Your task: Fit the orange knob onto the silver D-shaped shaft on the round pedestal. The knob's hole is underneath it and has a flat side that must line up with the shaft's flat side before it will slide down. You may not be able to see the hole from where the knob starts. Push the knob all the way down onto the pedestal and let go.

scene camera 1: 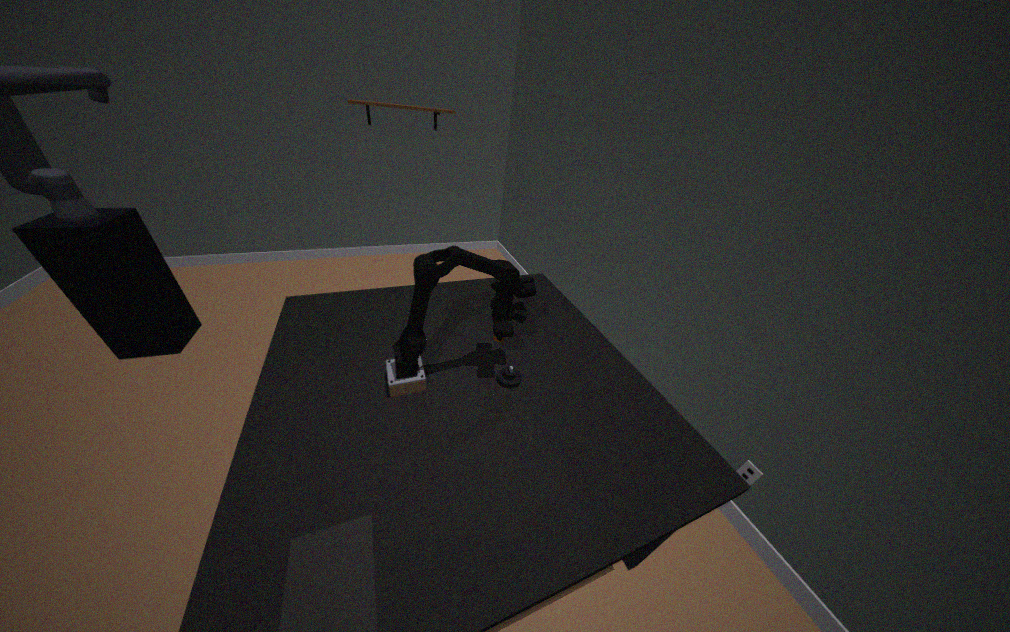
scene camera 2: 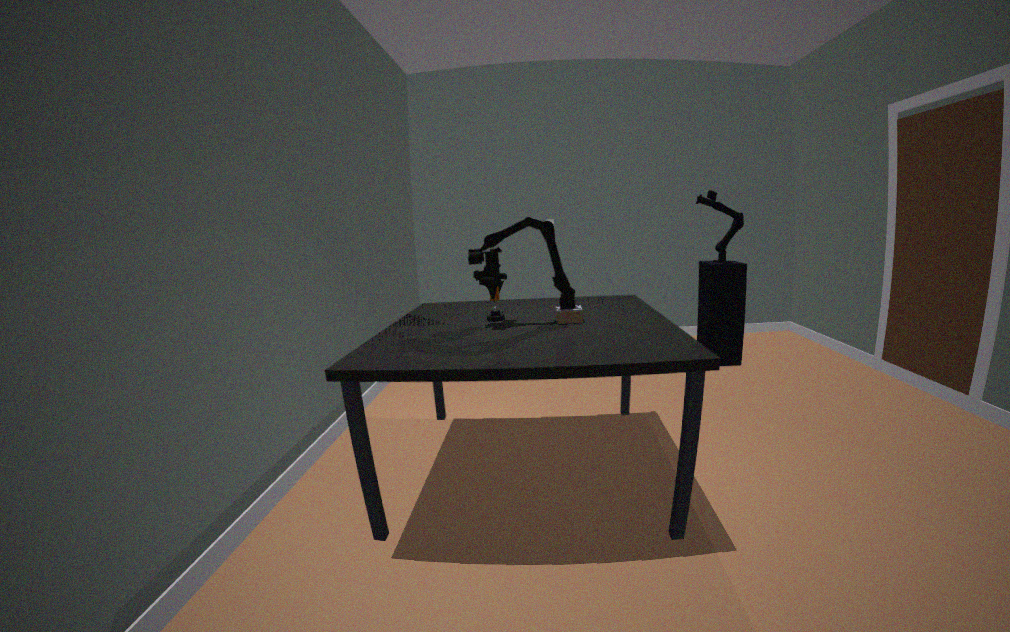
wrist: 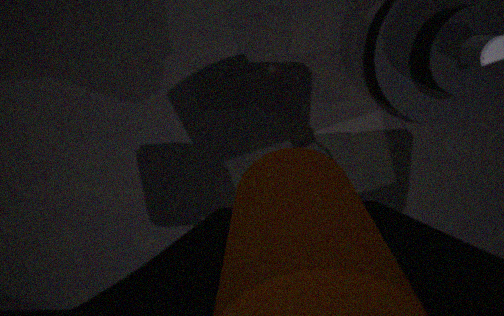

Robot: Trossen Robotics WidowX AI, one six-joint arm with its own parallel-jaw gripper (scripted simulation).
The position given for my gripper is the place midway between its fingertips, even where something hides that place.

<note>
My gripper (scene camera 1: pixel 498 336) holds an orange knob.
My gripper shows as well in the wrist view (wrist: pixel 295 217).
</note>
